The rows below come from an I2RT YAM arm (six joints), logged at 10 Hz.
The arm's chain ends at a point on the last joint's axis. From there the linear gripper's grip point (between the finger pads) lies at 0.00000 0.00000 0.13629 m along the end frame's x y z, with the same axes.
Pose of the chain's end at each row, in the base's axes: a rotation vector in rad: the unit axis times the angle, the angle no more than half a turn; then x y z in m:
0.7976, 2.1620, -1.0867, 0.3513, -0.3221, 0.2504
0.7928, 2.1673, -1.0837, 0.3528, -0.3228, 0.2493
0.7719, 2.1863, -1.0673, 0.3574, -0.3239, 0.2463
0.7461, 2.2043, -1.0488, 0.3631, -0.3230, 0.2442
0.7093, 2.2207, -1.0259, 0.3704, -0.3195, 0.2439
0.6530, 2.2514, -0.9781, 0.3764, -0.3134, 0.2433
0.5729, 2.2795, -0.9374, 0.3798, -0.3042, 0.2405
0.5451, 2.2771, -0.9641, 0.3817, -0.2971, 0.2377
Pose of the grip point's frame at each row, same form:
0.7976, 2.1620, -1.0867, 0.3827, -0.4362, 0.1828
0.7928, 2.1673, -1.0837, 0.3845, -0.4366, 0.1813
0.7719, 2.1863, -1.0673, 0.3907, -0.4362, 0.1766
0.7461, 2.2043, -1.0488, 0.3985, -0.4337, 0.1730
0.7093, 2.2207, -1.0259, 0.4090, -0.4283, 0.1714
0.6530, 2.2514, -0.9781, 0.4201, -0.4181, 0.1678
0.5729, 2.2795, -0.9374, 0.4295, -0.4046, 0.1629
0.5451, 2.2771, -0.9641, 0.4315, -0.3988, 0.1619

